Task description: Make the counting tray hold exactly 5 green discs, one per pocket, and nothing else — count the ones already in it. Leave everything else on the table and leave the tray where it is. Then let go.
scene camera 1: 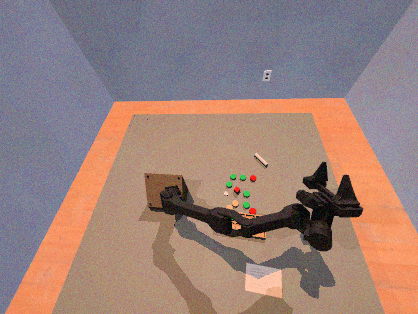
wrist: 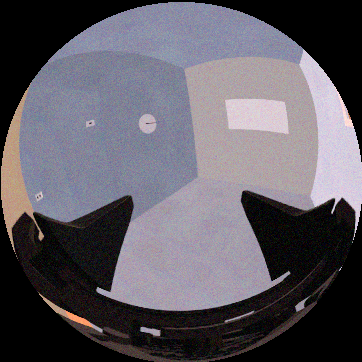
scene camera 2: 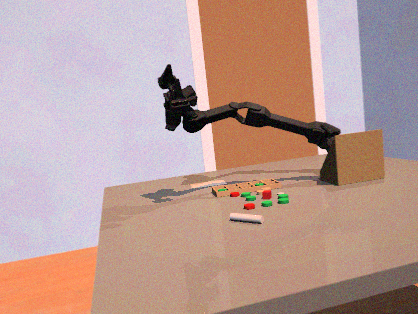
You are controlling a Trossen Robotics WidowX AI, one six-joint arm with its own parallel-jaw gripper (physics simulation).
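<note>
The wooden counting tray (scene camera 1: 262, 237) (scene camera 2: 230, 192) lies on the table, partly hidden by the arm in scene camera 1. In scene camera 2 one green disc (scene camera 2: 223, 190) sits in its far-left end and another green disc (scene camera 2: 259, 184) sits further right; other pockets are hard to read. Several loose green discs (scene camera 1: 233, 177) (scene camera 2: 267, 203) lie beside the tray. My gripper (scene camera 1: 334, 171) (scene camera 2: 172, 73) (wrist: 187, 198) is open and empty, raised high above the table, away from the discs, fingers pointing upward.
Red discs (scene camera 1: 253, 178) (scene camera 2: 249, 206), a red block (scene camera 1: 237, 190) (scene camera 2: 267, 194), tan discs (scene camera 1: 235, 203) and a small white piece (scene camera 1: 226, 193) lie near the tray. A white cylinder (scene camera 1: 261, 160) (scene camera 2: 246, 218) lies beyond them. A paper sheet (scene camera 1: 264, 287) lies on the tray's other side.
</note>
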